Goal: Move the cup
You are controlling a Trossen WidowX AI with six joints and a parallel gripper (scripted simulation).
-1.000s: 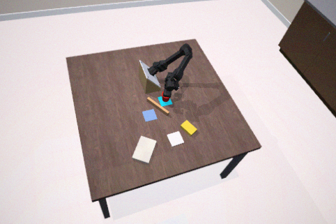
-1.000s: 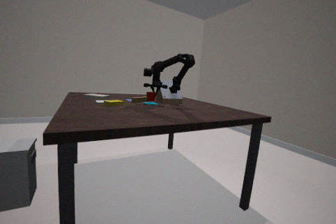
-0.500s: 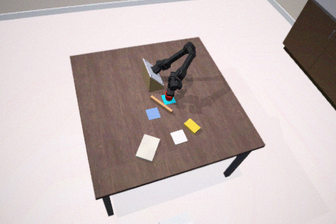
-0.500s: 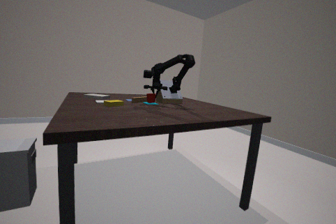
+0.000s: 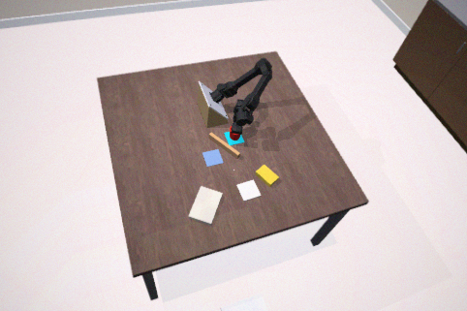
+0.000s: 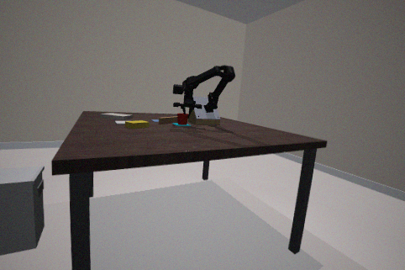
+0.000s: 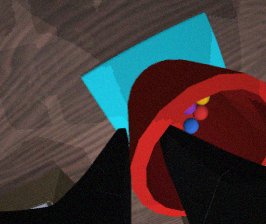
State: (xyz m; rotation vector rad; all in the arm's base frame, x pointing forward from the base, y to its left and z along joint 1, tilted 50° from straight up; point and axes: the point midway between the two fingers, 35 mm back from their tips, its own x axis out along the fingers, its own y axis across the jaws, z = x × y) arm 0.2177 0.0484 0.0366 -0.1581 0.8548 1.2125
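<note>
Now: gripper tip 50 mm above the cyan pad, 30 mm short of it and 20 mm to the left of it. Also, from my gripper tip: white pad: 380 mm ahead, 90 mm to the right, 40 mm below; wooden bar: 100 mm to the right, 70 mm ahead, 40 mm below; yellow block: 340 mm ahead, 40 mm to the left, 30 mm below.
</note>
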